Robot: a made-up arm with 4 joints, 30 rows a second.
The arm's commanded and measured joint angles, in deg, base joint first. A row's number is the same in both.
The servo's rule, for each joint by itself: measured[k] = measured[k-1] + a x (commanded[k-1-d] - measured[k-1]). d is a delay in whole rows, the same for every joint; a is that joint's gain. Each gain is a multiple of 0.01, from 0.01 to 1. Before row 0 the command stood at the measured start. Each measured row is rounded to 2 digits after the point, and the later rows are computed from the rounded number. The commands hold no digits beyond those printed.
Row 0, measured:
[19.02, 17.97, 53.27, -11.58]
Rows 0 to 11, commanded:
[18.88, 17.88, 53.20, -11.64]
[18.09, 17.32, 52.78, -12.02]
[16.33, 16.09, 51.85, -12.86]
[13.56, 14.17, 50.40, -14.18]
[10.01, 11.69, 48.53, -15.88]
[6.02, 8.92, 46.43, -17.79]
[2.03, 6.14, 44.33, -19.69]
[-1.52, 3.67, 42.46, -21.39]
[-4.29, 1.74, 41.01, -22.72]
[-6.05, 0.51, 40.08, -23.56]
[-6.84, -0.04, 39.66, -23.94]
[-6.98, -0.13, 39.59, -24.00]
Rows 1 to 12, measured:
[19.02, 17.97, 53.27, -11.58]
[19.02, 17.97, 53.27, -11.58]
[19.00, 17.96, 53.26, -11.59]
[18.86, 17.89, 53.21, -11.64]
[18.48, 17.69, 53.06, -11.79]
[17.74, 17.30, 52.77, -12.08]
[16.58, 16.68, 52.30, -12.54]
[15.00, 15.83, 51.65, -13.17]
[13.05, 14.76, 50.84, -13.95]
[10.86, 13.54, 49.92, -14.84]
[8.59, 12.24, 48.94, -15.79]
[6.39, 10.95, 47.97, -16.72]
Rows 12 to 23, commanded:
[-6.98, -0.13, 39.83, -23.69]
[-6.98, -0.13, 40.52, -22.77]
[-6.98, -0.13, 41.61, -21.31]
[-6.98, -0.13, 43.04, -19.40]
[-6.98, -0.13, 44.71, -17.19]
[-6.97, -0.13, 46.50, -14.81]
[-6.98, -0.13, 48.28, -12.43]
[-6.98, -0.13, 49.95, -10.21]
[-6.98, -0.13, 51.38, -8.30]
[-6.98, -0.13, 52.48, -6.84]
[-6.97, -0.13, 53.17, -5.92]
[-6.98, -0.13, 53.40, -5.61]
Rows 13 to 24, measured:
[4.41, 9.74, 47.06, -17.59]
[2.70, 8.65, 46.24, -18.36]
[1.25, 7.68, 45.53, -19.00]
[0.02, 6.82, 44.98, -19.45]
[-1.03, 6.06, 44.61, -19.67]
[-1.92, 5.38, 44.44, -19.64]
[-2.68, 4.77, 44.47, -19.35]
[-3.32, 4.23, 44.69, -18.81]
[-3.87, 3.75, 45.08, -18.04]
[-4.34, 3.32, 45.62, -17.10]
[-4.74, 2.94, 46.25, -16.04]
[-5.08, 2.60, 46.94, -14.94]

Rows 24 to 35, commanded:
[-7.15, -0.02, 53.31, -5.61]
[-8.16, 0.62, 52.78, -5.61]
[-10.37, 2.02, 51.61, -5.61]
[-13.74, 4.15, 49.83, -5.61]
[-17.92, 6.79, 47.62, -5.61]
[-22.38, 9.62, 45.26, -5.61]
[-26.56, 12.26, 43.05, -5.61]
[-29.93, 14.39, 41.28, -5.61]
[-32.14, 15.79, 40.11, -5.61]
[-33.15, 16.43, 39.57, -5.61]
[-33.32, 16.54, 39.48, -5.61]
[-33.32, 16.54, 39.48, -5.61]
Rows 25 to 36, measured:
[-5.36, 2.30, 47.63, -13.86]
[-5.60, 2.03, 48.26, -12.87]
[-5.83, 1.80, 48.82, -12.00]
[-6.18, 1.67, 49.26, -11.23]
[-6.81, 1.71, 49.52, -10.56]
[-7.85, 1.98, 49.55, -9.97]
[-9.36, 2.51, 49.34, -9.45]
[-11.31, 3.29, 48.89, -8.99]
[-13.60, 4.28, 48.25, -8.58]
[-16.05, 5.39, 47.48, -8.22]
[-18.46, 6.53, 46.67, -7.91]
[-20.66, 7.62, 45.89, -7.63]

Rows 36 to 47, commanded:
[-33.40, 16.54, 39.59, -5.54]
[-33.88, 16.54, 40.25, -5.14]
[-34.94, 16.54, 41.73, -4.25]
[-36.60, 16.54, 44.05, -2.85]
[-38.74, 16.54, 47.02, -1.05]
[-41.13, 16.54, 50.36, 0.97]
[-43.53, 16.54, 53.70, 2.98]
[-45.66, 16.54, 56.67, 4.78]
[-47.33, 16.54, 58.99, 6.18]
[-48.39, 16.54, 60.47, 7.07]
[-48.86, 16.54, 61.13, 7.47]
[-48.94, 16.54, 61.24, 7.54]
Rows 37 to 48, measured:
[-22.56, 8.60, 45.18, -7.39]
[-24.17, 9.47, 44.55, -7.18]
[-25.55, 10.25, 44.00, -6.98]
[-26.80, 10.94, 43.59, -6.76]
[-28.02, 11.56, 43.39, -6.46]
[-29.31, 12.11, 43.46, -6.03]
[-30.72, 12.60, 43.85, -5.43]
[-32.28, 13.03, 44.57, -4.66]
[-33.97, 13.42, 45.57, -3.74]
[-35.72, 13.76, 46.79, -2.72]
[-37.46, 14.07, 48.13, -1.65]
[-39.10, 14.34, 49.49, -0.60]

